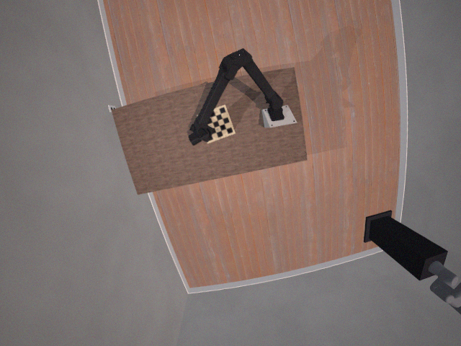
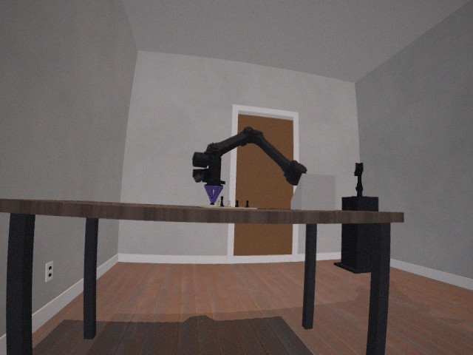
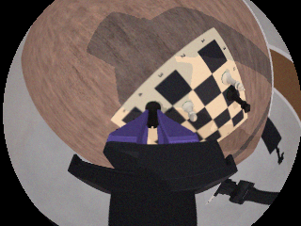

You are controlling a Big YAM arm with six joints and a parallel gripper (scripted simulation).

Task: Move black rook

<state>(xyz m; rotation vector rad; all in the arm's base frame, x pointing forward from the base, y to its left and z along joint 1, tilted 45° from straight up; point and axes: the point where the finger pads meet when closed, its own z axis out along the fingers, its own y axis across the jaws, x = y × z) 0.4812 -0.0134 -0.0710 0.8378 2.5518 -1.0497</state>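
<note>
My hand is right at the black piece. Round my hand: chessboard 7 cm behind, 5 cm to the right, 3 cm below; white piece 12 cm to the right, 2 cm behind.
</note>
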